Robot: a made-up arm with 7 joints.
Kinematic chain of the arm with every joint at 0, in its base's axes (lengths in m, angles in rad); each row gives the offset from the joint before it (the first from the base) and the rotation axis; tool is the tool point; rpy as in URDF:
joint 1: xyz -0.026 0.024 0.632 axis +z
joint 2: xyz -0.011 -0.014 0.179 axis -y
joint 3: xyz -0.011 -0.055 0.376 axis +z
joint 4: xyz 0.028 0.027 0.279 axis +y
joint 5: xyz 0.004 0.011 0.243 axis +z
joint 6: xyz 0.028 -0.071 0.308 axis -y
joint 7: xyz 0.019 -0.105 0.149 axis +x
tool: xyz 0.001 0.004 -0.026 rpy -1.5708 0 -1.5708
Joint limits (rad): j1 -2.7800..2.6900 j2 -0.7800..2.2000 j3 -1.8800..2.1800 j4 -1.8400..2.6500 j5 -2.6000..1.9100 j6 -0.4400..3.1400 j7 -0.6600..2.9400
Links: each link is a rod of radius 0.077 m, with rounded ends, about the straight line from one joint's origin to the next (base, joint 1, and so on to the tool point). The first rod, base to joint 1, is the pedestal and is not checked.
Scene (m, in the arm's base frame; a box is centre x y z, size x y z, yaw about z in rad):
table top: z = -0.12
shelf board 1: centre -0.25 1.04 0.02 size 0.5 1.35 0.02 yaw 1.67
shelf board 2: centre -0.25 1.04 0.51 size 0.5 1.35 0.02 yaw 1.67
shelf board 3: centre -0.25 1.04 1 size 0.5 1.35 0.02 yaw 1.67
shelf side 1: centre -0.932 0.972 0.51 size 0.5 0.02 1 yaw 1.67
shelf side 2: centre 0.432 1.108 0.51 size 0.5 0.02 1 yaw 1.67
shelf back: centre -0.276 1.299 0.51 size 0.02 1.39 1 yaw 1.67
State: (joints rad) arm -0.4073 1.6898 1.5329 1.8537 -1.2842 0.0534 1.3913
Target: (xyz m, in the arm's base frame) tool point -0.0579 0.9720 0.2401
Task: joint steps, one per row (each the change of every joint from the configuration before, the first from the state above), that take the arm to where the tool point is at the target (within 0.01 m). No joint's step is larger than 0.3 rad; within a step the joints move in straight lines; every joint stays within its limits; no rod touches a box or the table.
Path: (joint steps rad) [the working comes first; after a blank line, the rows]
Joints at the target: -0.8281 2.0811 1.7985 1.4188 -1.3834 0.1305 1.4301
Straight joint move there: touches shelf board 2.

1: 0.2314 0.0266 0.0349 0.2842 0.0311 -0.0177 -0.0155
2: 0.2314 0.0267 0.0349 0.2841 0.0311 -0.0178 -0.0155
3: -0.2615 0.1338 0.2813 -0.1964 -0.0940 0.0870 0.0188
4: -0.2615 0.1339 0.2812 -0.1964 -0.0939 0.0870 0.0187
5: -0.1202 0.0234 -0.1222 -0.2035 0.0088 -0.0204 0.0108
6: -0.1202 0.0235 -0.1223 -0.2035 0.0088 -0.0205 0.0107
7: -0.1202 0.0234 -0.1222 -0.2034 0.0089 -0.0205 0.0108

